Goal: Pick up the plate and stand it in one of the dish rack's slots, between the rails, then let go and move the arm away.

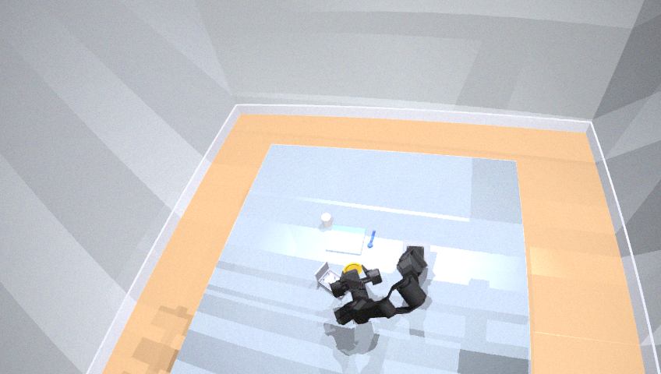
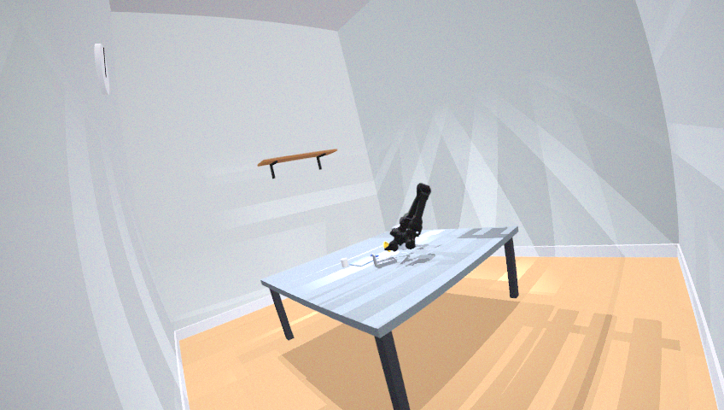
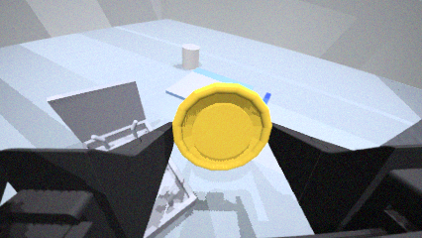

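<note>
My gripper tip is now 7 cm short of the grey dish rack, 4 cm to the right of it and 6 cm above it. From my gripper tip the other things lie so: blue spoon 5 cm behind, 17 cm to the right, 8 cm below; yellow plate 1 cm to the left; light blue mat 6 cm ahead, 17 cm to the right, 8 cm below.
</note>
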